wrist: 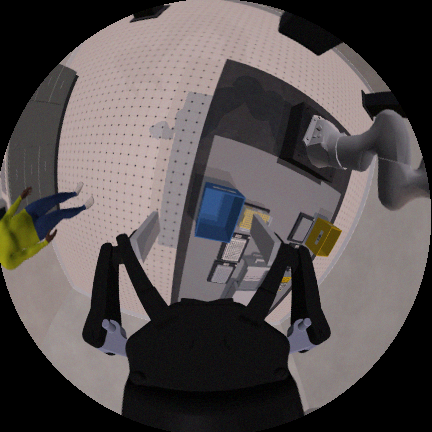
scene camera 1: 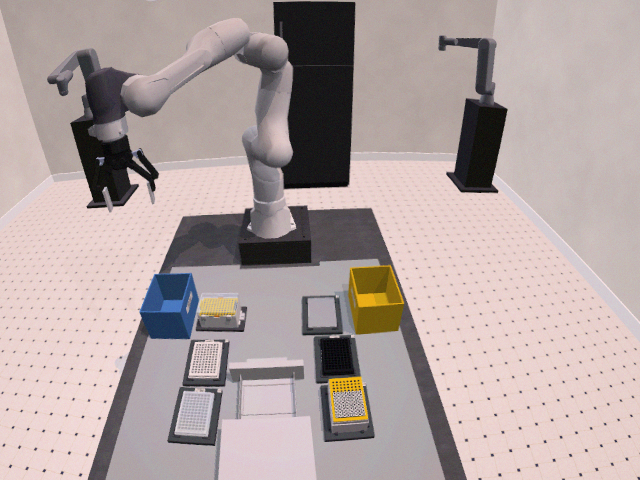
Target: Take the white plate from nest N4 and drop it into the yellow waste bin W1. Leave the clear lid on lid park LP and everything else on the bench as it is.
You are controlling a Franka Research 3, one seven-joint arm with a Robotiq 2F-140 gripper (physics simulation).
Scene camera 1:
my gripper: 132, 205
flat lid: 321, 311
yellow-topped rack: 348, 413
black plate: 336, 354
